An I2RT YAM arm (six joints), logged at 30 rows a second.
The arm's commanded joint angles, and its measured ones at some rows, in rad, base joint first. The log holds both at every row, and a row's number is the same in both.
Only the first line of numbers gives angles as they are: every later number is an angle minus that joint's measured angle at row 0.
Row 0, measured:
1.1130, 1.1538, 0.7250, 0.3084, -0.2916, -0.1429
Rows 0 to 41, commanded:
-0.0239, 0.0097, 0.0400, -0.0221, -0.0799, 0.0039
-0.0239, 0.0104, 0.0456, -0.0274, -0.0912, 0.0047
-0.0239, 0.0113, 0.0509, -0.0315, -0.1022, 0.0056
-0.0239, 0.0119, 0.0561, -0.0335, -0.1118, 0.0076
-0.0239, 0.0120, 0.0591, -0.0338, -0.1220, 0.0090
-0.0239, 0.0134, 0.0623, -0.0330, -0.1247, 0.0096
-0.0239, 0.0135, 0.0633, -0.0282, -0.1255, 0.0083
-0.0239, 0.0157, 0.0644, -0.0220, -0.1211, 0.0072
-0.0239, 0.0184, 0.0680, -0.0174, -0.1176, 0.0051
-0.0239, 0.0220, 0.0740, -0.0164, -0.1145, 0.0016
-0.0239, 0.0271, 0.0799, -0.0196, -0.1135, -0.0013
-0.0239, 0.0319, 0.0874, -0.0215, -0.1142, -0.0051
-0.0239, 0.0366, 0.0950, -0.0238, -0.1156, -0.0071
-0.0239, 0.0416, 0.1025, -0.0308, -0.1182, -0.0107
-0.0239, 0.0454, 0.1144, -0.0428, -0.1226, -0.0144
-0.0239, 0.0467, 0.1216, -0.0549, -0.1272, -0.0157
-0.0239, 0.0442, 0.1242, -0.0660, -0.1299, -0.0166
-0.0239, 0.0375, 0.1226, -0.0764, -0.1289, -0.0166
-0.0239, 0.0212, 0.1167, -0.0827, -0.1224, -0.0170
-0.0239, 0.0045, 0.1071, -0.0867, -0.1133, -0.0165
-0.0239, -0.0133, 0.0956, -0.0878, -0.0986, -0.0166
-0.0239, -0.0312, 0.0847, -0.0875, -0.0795, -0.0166
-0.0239, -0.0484, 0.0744, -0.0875, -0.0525, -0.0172
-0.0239, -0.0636, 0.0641, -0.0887, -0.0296, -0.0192
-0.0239, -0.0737, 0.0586, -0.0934, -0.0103, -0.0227
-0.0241, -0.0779, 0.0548, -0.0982, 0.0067, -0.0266
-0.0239, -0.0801, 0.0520, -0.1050, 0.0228, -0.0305
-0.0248, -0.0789, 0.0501, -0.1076, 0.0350, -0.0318
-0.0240, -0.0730, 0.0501, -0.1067, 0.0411, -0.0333
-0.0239, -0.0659, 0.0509, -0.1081, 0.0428, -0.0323
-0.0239, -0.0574, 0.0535, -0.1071, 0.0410, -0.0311
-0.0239, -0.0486, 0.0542, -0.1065, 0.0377, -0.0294
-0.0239, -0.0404, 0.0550, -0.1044, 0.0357, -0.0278
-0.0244, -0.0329, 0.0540, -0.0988, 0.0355, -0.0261
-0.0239, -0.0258, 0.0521, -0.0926, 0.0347, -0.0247
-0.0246, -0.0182, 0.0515, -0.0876, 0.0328, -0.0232
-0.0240, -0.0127, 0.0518, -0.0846, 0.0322, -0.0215
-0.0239, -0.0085, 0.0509, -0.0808, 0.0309, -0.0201
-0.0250, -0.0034, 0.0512, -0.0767, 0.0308, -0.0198
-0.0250, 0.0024, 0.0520, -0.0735, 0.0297, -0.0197
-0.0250, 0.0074, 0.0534, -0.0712, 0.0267, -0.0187
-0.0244, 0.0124, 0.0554, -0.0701, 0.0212, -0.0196
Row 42, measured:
-0.0004, -0.0027, 0.0618, -0.0984, 0.0160, -0.0152
